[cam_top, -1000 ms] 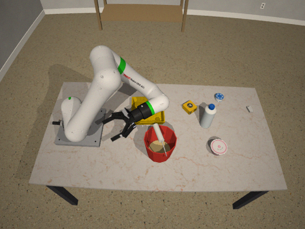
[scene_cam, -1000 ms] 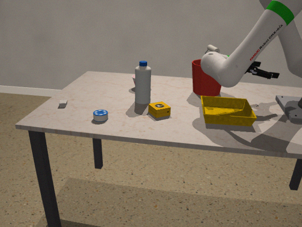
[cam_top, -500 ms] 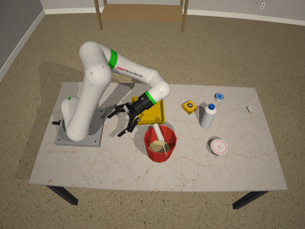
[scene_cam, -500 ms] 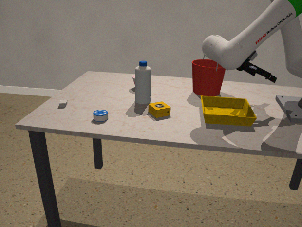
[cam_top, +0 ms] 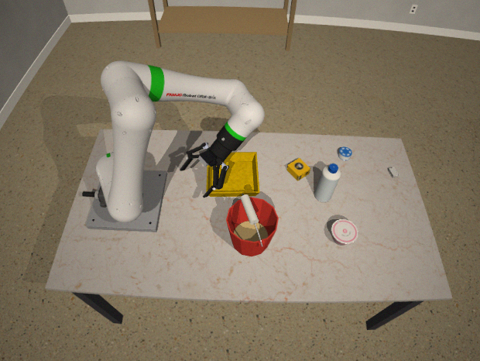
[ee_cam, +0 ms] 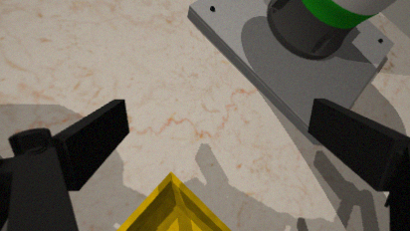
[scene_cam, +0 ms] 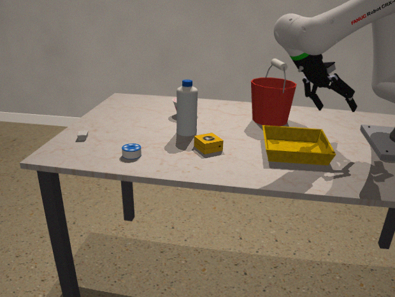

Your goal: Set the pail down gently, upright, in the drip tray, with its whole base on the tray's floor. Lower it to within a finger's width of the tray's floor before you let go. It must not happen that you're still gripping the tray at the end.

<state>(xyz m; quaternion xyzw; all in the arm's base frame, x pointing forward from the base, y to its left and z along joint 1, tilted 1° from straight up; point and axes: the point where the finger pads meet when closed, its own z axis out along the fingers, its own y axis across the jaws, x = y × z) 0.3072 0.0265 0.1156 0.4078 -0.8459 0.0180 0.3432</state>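
The red pail lies 23 cm ahead of my hand, 18 cm to the right of it and 1 cm above it. Round my hand: white bottle 55 cm ahead, 6 cm to the left, 4 cm below; drip tray 14 cm ahead, 13 cm to the left, 12 cm below; pink-rimmed round dish 61 cm ahead, 15 cm to the right, 10 cm below.
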